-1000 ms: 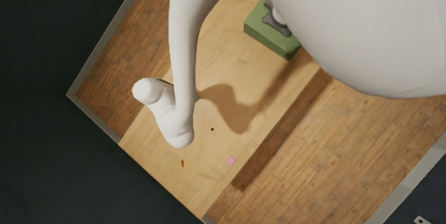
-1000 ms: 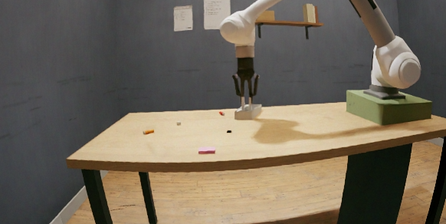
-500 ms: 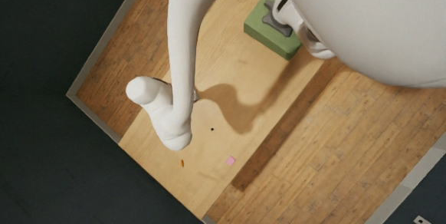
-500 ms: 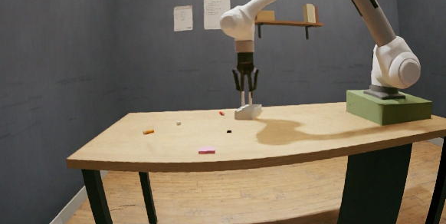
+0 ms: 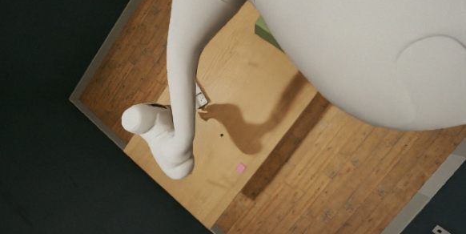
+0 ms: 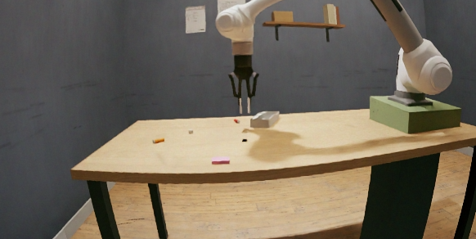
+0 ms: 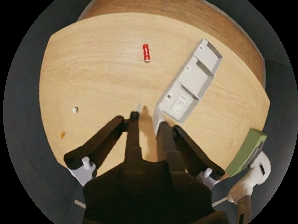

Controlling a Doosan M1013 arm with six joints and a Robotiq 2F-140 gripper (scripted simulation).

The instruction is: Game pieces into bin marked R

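The white cube is 23 cm ahead of my hand, 9 cm below it and 5 cm to the left of it. From my hand the other things lie so: grey bin 11 cm behind, 10 cm to the right, 8 cm below; red piece 13 cm to the right, 9 cm below, 3 cm ahead; black piece 22 cm to the left, 9 cm below, 3 cm ahead.
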